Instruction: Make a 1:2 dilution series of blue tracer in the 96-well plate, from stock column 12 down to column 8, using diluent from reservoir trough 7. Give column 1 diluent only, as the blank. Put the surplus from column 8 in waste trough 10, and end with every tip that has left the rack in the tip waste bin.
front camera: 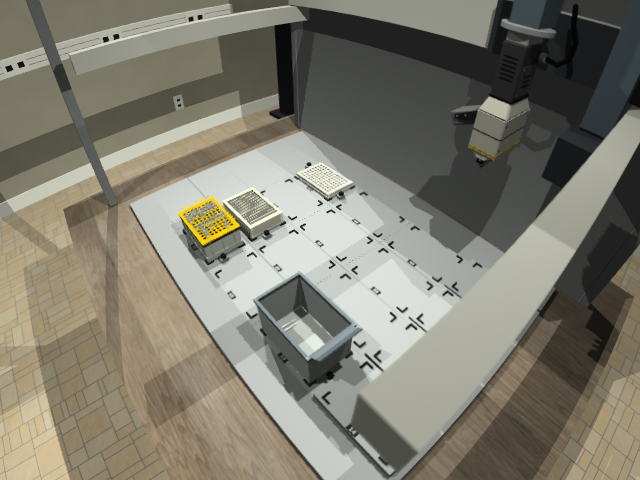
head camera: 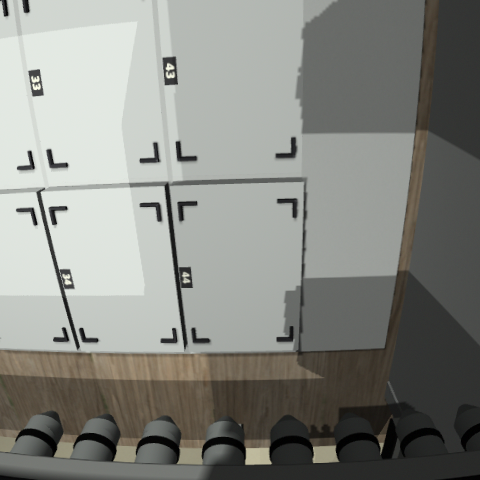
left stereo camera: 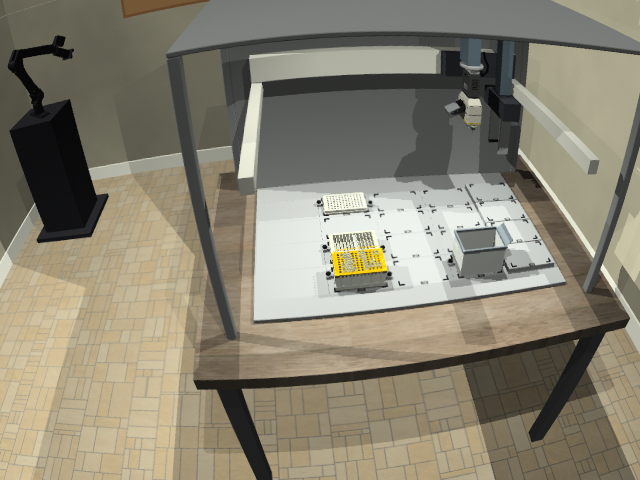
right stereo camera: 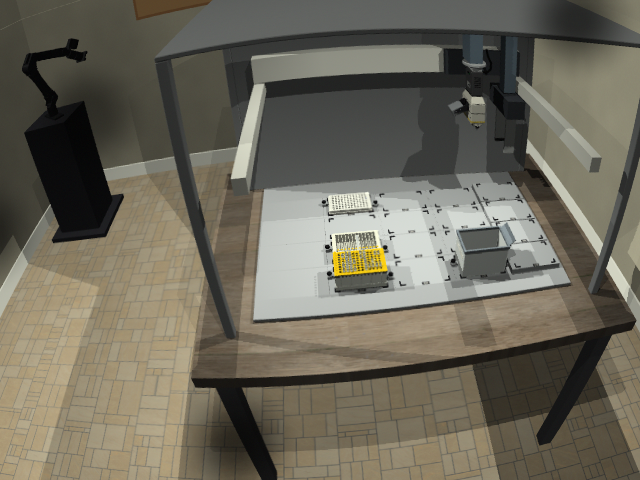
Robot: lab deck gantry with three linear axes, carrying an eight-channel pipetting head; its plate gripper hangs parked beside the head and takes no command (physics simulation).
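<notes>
The pipetting head [front camera: 498, 124] [left stereo camera: 472, 111] [right stereo camera: 476, 109] hangs high at the back right. Its bare nozzles [head camera: 224, 442] show in the head camera view, without tips. The parked plate gripper [left stereo camera: 497, 146] [right stereo camera: 504, 144] hangs beside it, its fingers apart and empty. The yellow tip rack [front camera: 209, 222] [left stereo camera: 359, 262] [right stereo camera: 360, 262] stands at the front left of the deck. Behind it is the cream reservoir [front camera: 266, 225] [left stereo camera: 353, 240] [right stereo camera: 355, 240]; trough contents are too small to tell. The white 96-well plate [front camera: 324, 179] [left stereo camera: 344, 202] [right stereo camera: 349, 202] stands farther back; no blue is discernible. Pale tips [front camera: 290, 324] lie in the grey waste bin [front camera: 284, 343] [left stereo camera: 478, 262] [right stereo camera: 481, 260].
The deck [front camera: 180, 258] [left stereo camera: 289, 304] [right stereo camera: 289, 304] carries black corner marks and numbered positions. A pale gantry beam [front camera: 496, 279] crosses the front view at the right. Frame posts [left stereo camera: 199, 206] [right stereo camera: 196, 206] rise beside the table. A black robot arm [left stereo camera: 25, 77] [right stereo camera: 38, 80] stands on a pedestal at the far left.
</notes>
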